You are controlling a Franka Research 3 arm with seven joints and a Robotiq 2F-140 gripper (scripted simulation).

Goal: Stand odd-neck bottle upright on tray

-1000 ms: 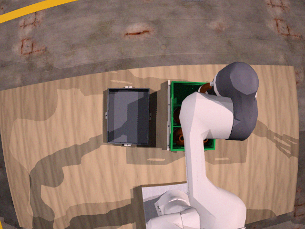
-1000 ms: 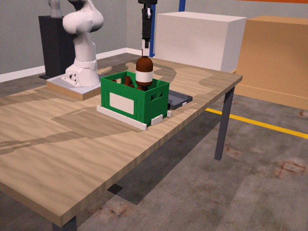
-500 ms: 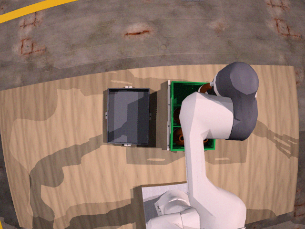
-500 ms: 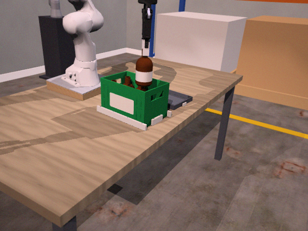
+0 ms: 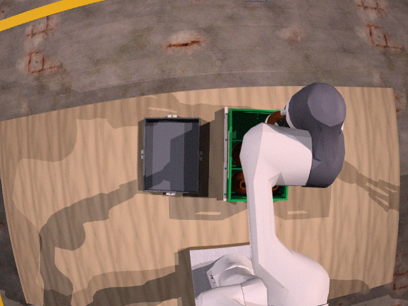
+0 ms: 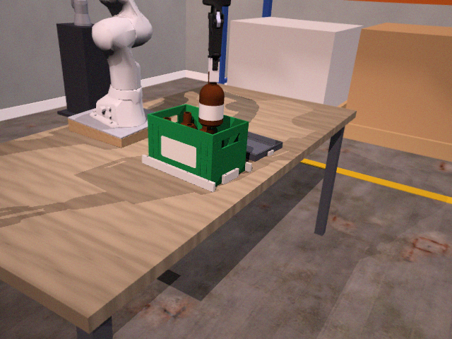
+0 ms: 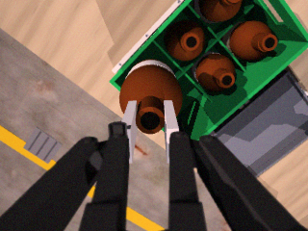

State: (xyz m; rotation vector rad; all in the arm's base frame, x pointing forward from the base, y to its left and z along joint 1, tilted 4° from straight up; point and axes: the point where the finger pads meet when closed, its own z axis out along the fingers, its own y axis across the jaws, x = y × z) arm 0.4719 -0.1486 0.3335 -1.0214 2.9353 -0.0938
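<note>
The brown bottle lies 90 mm below my hand. From my hand the other things lie so: dark grey tray (60 mm behind, 330 mm to the left, 340 mm below); green crate (80 mm behind, 50 mm to the left, 270 mm below).
</note>
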